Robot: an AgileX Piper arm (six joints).
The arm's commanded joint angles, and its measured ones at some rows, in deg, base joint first. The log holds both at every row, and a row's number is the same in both.
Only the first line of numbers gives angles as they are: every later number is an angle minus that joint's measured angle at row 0.
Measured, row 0:
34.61 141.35 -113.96 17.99 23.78 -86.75
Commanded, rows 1 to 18:
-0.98 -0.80 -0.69 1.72 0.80 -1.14
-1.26 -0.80 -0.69 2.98 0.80 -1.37
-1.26 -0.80 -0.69 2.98 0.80 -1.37
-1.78 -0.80 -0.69 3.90 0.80 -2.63
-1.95 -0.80 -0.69 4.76 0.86 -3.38
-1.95 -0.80 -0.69 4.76 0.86 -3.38
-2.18 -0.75 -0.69 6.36 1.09 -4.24
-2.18 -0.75 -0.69 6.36 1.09 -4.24
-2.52 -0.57 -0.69 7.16 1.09 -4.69
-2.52 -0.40 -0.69 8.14 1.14 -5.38
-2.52 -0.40 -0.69 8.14 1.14 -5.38
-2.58 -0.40 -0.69 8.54 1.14 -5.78
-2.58 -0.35 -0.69 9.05 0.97 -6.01
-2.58 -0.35 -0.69 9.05 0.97 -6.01
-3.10 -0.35 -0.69 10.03 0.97 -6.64
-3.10 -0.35 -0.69 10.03 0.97 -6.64
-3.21 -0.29 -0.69 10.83 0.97 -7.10
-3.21 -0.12 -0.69 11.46 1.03 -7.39
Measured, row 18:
-2.75 0.00 0.00 9.74 0.80 -6.07
